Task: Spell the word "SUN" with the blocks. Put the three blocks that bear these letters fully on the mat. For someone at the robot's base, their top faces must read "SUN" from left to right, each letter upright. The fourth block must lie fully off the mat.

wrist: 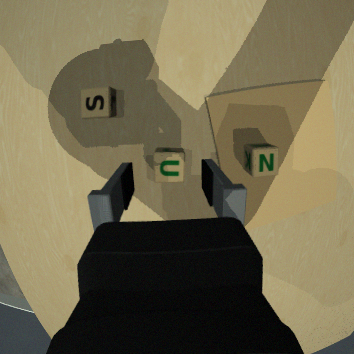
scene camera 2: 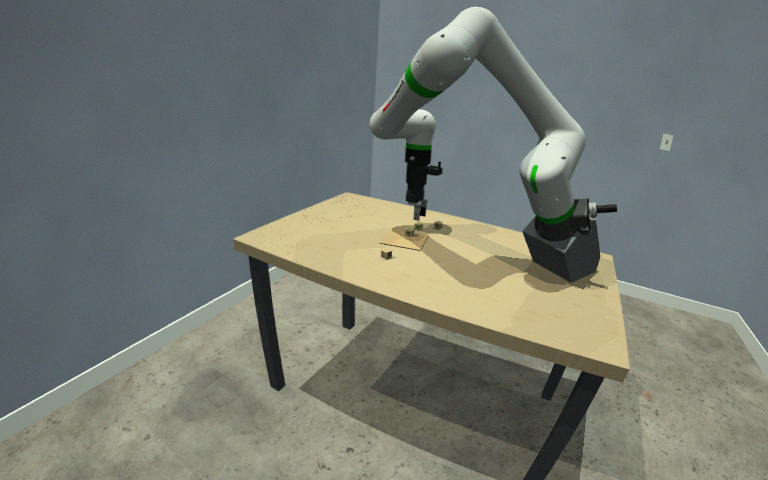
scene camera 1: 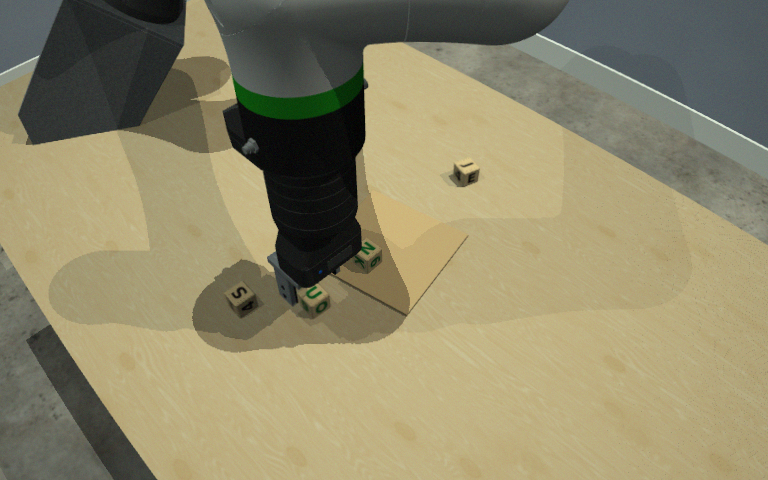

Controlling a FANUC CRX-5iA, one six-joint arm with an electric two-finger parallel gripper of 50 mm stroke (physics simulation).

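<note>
The U block (scene camera 1: 313, 301) (scene camera 2: 418, 225) (wrist: 169, 167) rests on the table just outside the mat (scene camera 1: 433, 251) (scene camera 2: 416, 243) (wrist: 315, 150), its green U on top. My gripper (scene camera 1: 312, 284) (scene camera 2: 420, 216) (wrist: 166, 174) is open and empty, a little above the U block; in the wrist view this block shows between the fingers. The N block (scene camera 1: 368, 255) (scene camera 2: 409, 232) (wrist: 265, 162) sits on the mat, green N up, partly hidden by the gripper body in scene camera 1. The S block (scene camera 1: 240, 298) (scene camera 2: 438, 225) (wrist: 95, 102) lies off the mat, black S up.
The fourth block (scene camera 1: 466, 172) (scene camera 2: 386, 254) lies off the mat on the side away from the S block, with an E on one side face. The robot's dark base (scene camera 1: 104, 79) (scene camera 2: 563, 249) stands at one end of the table (scene camera 1: 509, 384) (scene camera 2: 481, 305). The arm's shadow crosses the blocks and part of the mat.
</note>
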